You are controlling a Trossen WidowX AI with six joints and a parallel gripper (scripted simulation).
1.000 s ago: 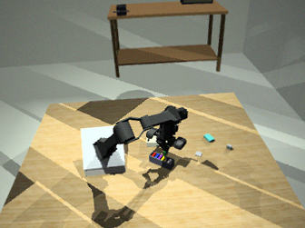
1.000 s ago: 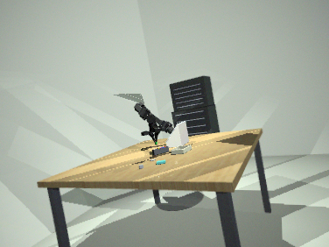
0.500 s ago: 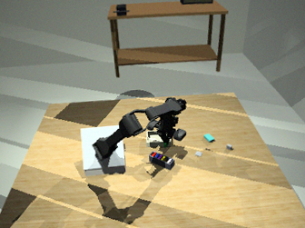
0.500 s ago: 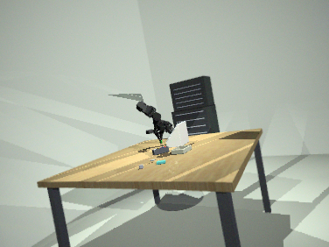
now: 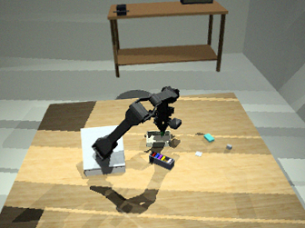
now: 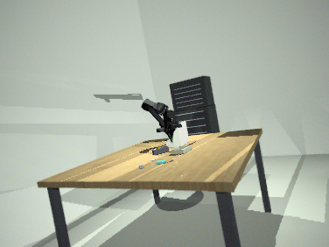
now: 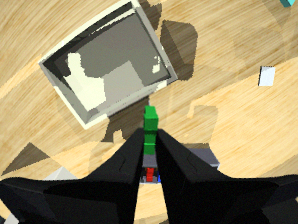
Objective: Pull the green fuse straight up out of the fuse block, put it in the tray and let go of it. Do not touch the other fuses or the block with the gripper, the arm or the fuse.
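My gripper tip is now 20 mm past the cream tray, 60 mm to the right of it and 100 mm above it. Also, from my gripper tip: teal piece (250 mm ahead, 70 mm to the left, 90 mm below); then green fuse (10 mm below).
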